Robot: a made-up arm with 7 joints.
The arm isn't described. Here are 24 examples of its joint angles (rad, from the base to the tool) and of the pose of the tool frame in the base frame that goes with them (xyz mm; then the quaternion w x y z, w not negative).
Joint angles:
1: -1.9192 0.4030 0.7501 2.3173 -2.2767 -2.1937 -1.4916
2: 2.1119 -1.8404 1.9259 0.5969 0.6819 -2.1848 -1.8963
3: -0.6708 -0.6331 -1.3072 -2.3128 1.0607 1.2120 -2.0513
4: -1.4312 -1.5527 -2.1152 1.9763 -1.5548 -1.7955 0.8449
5: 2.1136 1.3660 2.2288 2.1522 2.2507 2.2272 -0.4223
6: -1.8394 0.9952 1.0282 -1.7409 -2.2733 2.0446 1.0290
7: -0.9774 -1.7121 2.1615 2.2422 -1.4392 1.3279 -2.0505
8: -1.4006 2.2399 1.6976 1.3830 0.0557 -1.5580 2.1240
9: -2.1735 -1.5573 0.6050 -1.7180 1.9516 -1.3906 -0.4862
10: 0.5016 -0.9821 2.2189 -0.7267 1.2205 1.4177 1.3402
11: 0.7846 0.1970 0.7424 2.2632 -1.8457 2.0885 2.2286
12: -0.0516 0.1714 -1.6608 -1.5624 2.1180 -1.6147 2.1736
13: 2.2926 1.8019 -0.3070 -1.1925 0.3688 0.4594 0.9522
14: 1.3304 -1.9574 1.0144 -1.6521 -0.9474 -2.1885 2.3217
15: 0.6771 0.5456 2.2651 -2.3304 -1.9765 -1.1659 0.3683
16: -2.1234 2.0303 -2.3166 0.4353 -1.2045 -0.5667 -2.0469
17: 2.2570 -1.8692 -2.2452 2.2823 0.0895 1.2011 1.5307
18: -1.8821 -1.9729 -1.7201 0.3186 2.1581 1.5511 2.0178
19: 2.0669 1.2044 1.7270 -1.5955 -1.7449 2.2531 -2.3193
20: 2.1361 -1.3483 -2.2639 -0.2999 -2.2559 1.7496 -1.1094
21: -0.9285 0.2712 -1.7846 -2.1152 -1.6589 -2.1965 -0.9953
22: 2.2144 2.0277 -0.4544 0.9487 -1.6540 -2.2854 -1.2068
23: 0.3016 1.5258 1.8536 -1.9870 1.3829 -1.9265 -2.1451
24: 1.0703 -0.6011 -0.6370 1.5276 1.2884 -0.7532 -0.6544
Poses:
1: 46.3 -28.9 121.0 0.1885 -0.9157 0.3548 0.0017
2: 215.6 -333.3 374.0 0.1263 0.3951 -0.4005 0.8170
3: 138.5 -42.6 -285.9 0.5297 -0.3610 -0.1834 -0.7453
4: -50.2 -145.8 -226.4 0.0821 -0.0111 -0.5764 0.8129
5: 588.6 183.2 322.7 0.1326 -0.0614 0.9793 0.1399
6: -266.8 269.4 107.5 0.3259 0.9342 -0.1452 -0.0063
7: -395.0 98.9 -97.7 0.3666 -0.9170 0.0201 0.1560
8: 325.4 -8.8 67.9 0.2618 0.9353 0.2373 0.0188
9: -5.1 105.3 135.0 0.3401 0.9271 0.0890 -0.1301
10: 27.1 -639.7 -295.4 0.0555 0.6665 0.6251 0.4026
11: 191.8 120.9 316.9 0.3265 0.3175 0.8491 -0.2676
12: 219.5 -171.0 -82.2 0.6603 0.0182 0.7508 -0.0022
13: -129.9 -325.8 -13.0 0.6798 0.3242 -0.6125 0.2399
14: 144.0 -221.6 -248.4 0.8346 -0.3318 -0.4350 0.0642
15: -28.6 -138.3 191.0 0.6430 -0.1150 0.7029 -0.2815
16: -214.3 764.1 -114.4 0.5431 0.8043 0.2246 0.0881
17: -408.4 43.7 195.4 0.8831 0.0892 -0.0858 0.4527
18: -347.9 -508.5 -486.6 0.8090 0.4234 -0.0137 0.4076
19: -306.6 165.5 133.0 0.4853 0.8586 -0.1277 -0.1045
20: 195.0 762.7 259.4 0.4752 -0.3247 0.4918 -0.6534
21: 448.0 0.1 -345.3 0.0531 0.0834 0.7277 0.6787
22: 69.8 -469.4 250.6 0.5795 -0.4050 0.5871 -0.3942
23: 193.0 -83.8 -11.5 0.0610 -0.0278 0.9758 -0.2079
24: 195.4 289.3 -63.9 0.6213 0.4191 0.3635 0.5534
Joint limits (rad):
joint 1: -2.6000..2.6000
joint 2: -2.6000..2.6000
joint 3: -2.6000..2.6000
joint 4: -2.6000..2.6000
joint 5: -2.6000..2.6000
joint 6: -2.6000..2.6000
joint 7: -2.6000..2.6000
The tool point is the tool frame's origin. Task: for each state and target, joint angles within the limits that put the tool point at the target. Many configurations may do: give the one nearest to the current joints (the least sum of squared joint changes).
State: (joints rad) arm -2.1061 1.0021 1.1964 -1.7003 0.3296 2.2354 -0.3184
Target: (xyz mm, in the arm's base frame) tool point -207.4 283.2 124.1
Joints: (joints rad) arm -1.7670 1.3660 1.5273 -1.7722 0.3990 1.9667 -0.2419
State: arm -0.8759 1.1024 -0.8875 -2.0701 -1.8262 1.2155 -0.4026
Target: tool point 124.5 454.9 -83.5
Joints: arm -1.7376 0.6658 -0.5340 -2.1007 -1.8801 1.0992 -0.3623
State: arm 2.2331 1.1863 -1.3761 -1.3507 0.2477 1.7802 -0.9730
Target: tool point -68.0 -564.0 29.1
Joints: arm 1.3958 0.9095 -1.0904 -1.4852 0.4188 1.3552 -0.7816
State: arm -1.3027 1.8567 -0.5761 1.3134 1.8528 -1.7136 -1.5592
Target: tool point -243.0 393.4 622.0
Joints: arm -2.0957 2.2443 -0.8382 1.2935 1.5247 -2.5569 -1.3809
